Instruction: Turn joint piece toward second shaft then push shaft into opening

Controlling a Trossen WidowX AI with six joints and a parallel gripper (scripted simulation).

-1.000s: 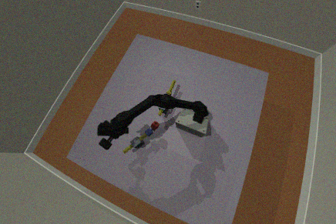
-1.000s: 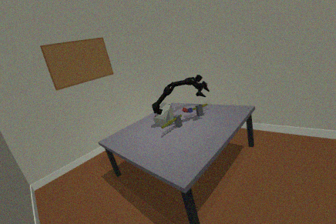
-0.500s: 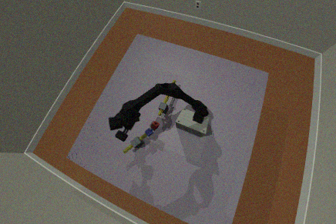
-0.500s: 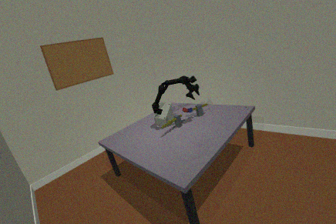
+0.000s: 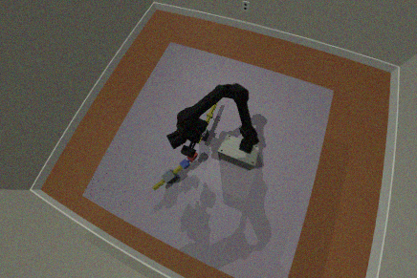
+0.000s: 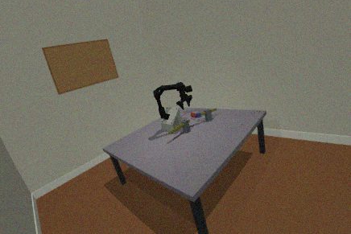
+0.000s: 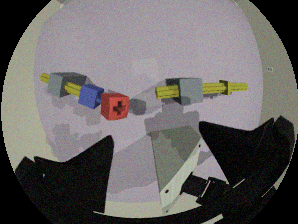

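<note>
Right now my gripper tip is 10 mm short of the red square joint piece, 70 mm to the right of it and 100 mm above it.
</note>
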